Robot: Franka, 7 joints.
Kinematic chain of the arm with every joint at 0, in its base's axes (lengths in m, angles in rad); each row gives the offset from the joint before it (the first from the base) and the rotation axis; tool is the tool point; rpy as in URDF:
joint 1: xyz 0 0 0.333 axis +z
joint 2: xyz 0 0 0 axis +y
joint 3: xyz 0 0 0.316 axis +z
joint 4: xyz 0.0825 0 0 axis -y
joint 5: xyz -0.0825 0 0.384 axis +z
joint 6: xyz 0 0 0 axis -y
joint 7: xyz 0.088 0 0 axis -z
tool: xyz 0 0 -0.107 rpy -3.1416 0 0
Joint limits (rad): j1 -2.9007..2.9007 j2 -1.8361..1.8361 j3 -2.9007..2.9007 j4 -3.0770..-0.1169 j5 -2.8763..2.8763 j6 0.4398..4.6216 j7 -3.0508..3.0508
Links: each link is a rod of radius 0.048 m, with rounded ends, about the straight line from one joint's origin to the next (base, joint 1, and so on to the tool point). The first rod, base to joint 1, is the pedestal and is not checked.
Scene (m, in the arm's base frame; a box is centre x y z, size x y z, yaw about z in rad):
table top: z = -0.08
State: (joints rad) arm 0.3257 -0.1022 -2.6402 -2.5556 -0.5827 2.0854 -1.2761
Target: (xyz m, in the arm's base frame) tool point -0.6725 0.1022 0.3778
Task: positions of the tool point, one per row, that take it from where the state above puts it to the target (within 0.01 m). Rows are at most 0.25 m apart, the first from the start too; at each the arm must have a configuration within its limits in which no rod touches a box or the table.
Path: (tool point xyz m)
1: -0.4475 -0.2304 0.2552
2: -0.5924 -0.0978 0.3130
3: -0.6725 0.1022 0.3778

